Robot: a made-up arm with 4 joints.
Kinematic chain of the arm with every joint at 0, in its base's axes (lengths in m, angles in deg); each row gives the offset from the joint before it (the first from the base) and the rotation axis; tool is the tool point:
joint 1: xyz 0 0 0.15 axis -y
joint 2: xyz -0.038 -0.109 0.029 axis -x
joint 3: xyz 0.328 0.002 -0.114 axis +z
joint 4: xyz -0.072 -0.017 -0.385 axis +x
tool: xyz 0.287 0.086 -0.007
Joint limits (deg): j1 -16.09..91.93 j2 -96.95..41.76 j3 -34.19..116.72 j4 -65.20..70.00
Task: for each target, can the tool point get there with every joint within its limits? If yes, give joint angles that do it. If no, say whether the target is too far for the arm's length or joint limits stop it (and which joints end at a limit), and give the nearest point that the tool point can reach.
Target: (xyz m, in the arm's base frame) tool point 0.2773 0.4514 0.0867
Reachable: yes | joints 27.06 -48.89 97.89 -41.56
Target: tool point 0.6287 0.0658 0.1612
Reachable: yes | joints 56.20 4.31 55.66 -16.79
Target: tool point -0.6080 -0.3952 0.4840
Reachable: no: joint limits stop it (at a limit: joint 1, joint 2, joint 4) | nearest point -0.3053 0.2823 0.4530 | short by 0.743 m
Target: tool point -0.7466 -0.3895 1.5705
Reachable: no: too far | nearest point -0.2084 0.2948 0.6181 | short by 1.290 m
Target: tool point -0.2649 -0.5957 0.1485
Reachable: no: joint limits stop it (at a limit: joint 1, joint 2, joint 3) | nearest point 0.0046 -0.3108 -0.3116 | short by 0.605 m
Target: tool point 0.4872 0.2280 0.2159
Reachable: yes | joints 52.56 -16.45 59.74 34.70
